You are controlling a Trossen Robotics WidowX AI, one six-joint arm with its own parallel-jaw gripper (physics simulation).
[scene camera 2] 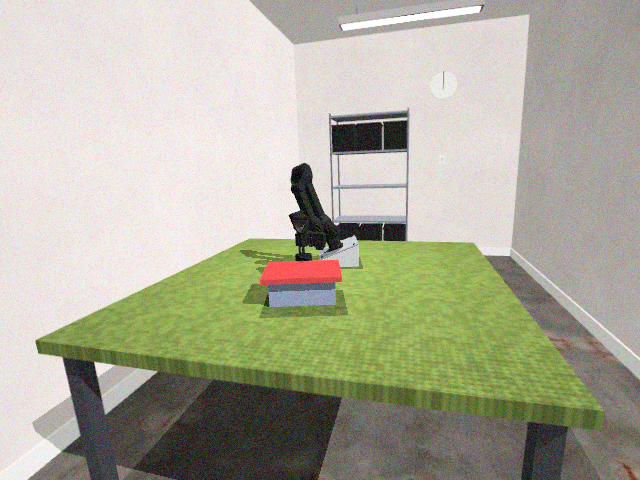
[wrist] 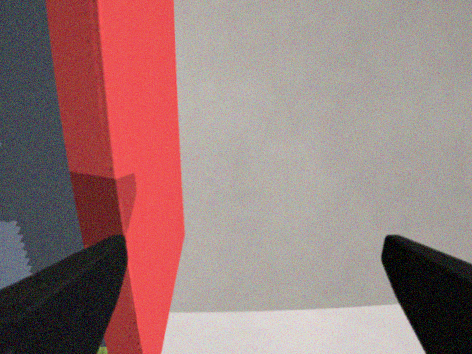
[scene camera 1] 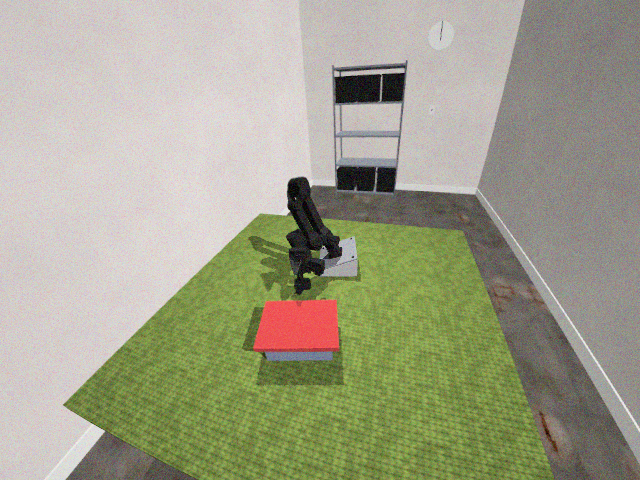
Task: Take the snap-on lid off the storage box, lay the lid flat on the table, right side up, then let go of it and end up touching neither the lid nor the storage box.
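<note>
The red lid (scene camera 1: 299, 325) (scene camera 2: 301, 271) (wrist: 142, 125) lies level on top of the blue-grey storage box (scene camera 1: 299, 355) (scene camera 2: 302, 297) (wrist: 25, 125), which stands on the green table (scene camera 1: 413, 361) (scene camera 2: 439, 310). My gripper (scene camera 1: 302, 285) (scene camera 2: 303, 256) (wrist: 257, 248) is open and empty, behind the lid's far edge on the robot's side. In scene camera 1 it looks apart from the lid. In the wrist view the lid's rim runs upright at the left, and the left finger overlaps the rim in the picture. Contact cannot be told. The far side of the box is hidden in the scene views.
The arm's light grey base (scene camera 1: 347, 266) (scene camera 2: 351, 255) stands behind the box, a little to the right. A plain wall (scene camera 1: 155, 129) (scene camera 2: 129, 129) rises beyond the table's left edge. A shelf unit (scene camera 1: 333, 129) (scene camera 2: 407, 170) with black boxes stands on the floor behind the table.
</note>
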